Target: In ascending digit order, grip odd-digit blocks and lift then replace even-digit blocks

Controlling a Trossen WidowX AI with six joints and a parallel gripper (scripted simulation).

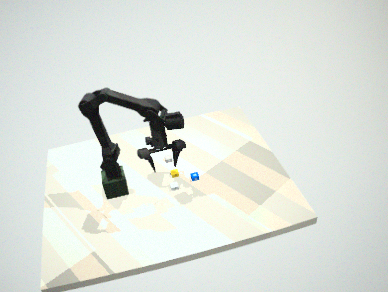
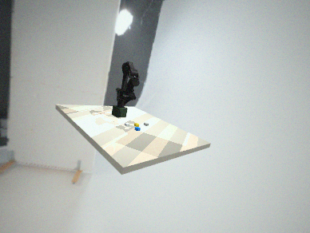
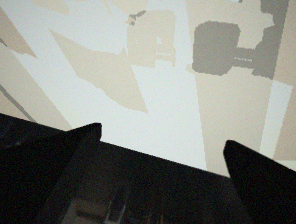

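My gripper tip is 17 cm above the white block, 7 cm to the right of it and 4 cm short of it. The rest, counted from my gripper tip: blue block 17 cm below, 15 cm ahead, 9 cm to the left; then grey block 27 cm to the left, 17 cm below, 8 cm ahead; then yellow block 17 cm below, 15 cm to the left, 7 cm ahead.
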